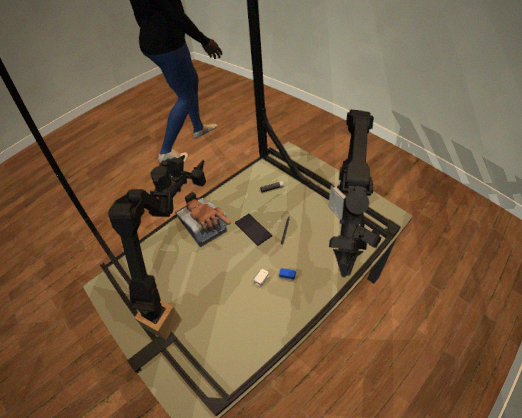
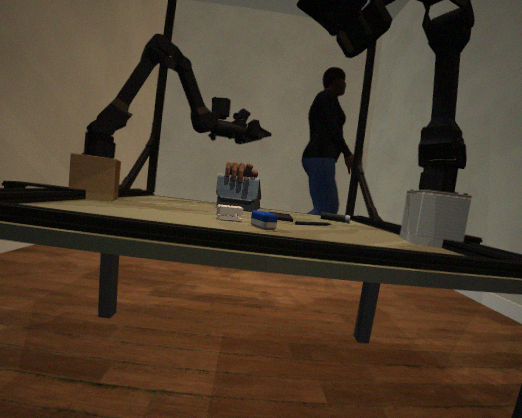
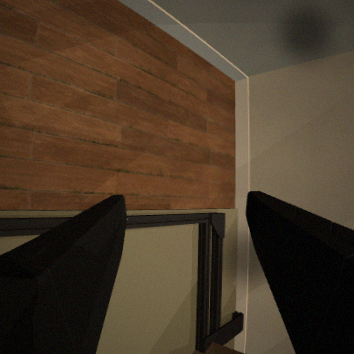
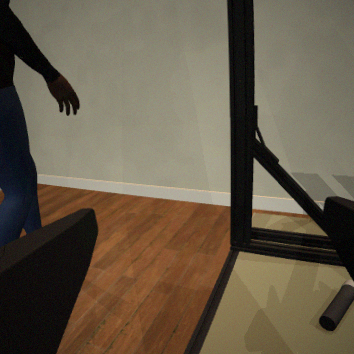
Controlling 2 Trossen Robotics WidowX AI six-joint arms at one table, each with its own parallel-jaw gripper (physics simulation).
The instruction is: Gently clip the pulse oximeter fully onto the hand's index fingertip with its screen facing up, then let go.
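Frame: origin at the left arm's base, x left, y back, z up, level; metres.
Seen in the pictures: left gripper, fingertip midpoint: (image 1: 345, 276) (image 3: 186, 204); right gripper, fingertip midpoint: (image 1: 194, 158) (image 2: 266, 136) (image 4: 209, 214); left arm's base, link origin: (image 2: 436, 192); right arm's base, link origin: (image 1: 153, 312) (image 2: 98, 157).
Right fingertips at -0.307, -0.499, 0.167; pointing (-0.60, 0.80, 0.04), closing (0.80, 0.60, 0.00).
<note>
Offsets run from my right fingertips to a thing's top centre, as dx, dy, dz.
A small blue-and-white block @(+0.457, +0.124, -0.256) (image 1: 287, 274) (image 2: 264, 220) and a small white clip-like thing @(+0.422, +0.037, -0.256) (image 1: 261, 277) (image 2: 229, 212) lie side by side near the table's front; I cannot tell for certain which is the pulse oximeter. The brown model hand (image 1: 206, 214) (image 2: 241, 171) rests palm down on a grey-blue wedge (image 1: 202, 240) (image 2: 238, 188), and its fingertips look bare. My right gripper (image 1: 196, 171) (image 2: 265, 133) (image 4: 209, 214) is open and empty, high above and behind the hand. My left gripper (image 1: 347, 272) (image 3: 186, 204) is partly open and empty, high over the right side of the table.
A dark flat slab @(+0.201, +0.120, -0.281) (image 1: 253, 229), a thin dark pen @(+0.271, +0.228, -0.279) (image 1: 285, 230) and a dark cylinder with a pale end @(+0.042, +0.298, -0.261) (image 1: 271, 187) (image 2: 335, 217) (image 4: 337, 306) lie on the table. A black post (image 1: 257, 80) (image 4: 241, 125) rises at the back. A person (image 1: 172, 70) (image 2: 325, 135) stands behind the table.
</note>
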